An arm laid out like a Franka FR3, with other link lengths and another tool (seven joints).
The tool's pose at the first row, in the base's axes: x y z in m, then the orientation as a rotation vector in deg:
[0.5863, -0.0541, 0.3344, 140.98, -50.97, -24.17]
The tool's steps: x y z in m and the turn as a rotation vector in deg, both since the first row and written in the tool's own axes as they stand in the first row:
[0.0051, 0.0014, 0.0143, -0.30, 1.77, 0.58]
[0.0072, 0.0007, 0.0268, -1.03, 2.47, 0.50]
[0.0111, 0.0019, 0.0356, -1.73, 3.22, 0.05]
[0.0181, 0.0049, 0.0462, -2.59, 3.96, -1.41]
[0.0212, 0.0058, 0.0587, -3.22, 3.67, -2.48]
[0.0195, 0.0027, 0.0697, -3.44, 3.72, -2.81]
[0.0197, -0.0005, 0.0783, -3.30, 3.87, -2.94]
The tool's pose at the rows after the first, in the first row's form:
[0.5831, -0.0632, 0.3226, 140.38, -50.81, -21.84]
[0.5796, -0.0684, 0.3116, 139.76, -50.12, -21.24]
[0.5780, -0.0747, 0.3044, 139.35, -49.00, -20.71]
[0.5770, -0.0849, 0.2963, 139.32, -46.62, -20.58]
[0.5734, -0.0918, 0.2860, 139.31, -45.21, -21.53]
[0.5689, -0.0923, 0.2754, 139.28, -44.71, -21.65]
[0.5670, -0.0932, 0.2665, 139.47, -44.55, -21.46]

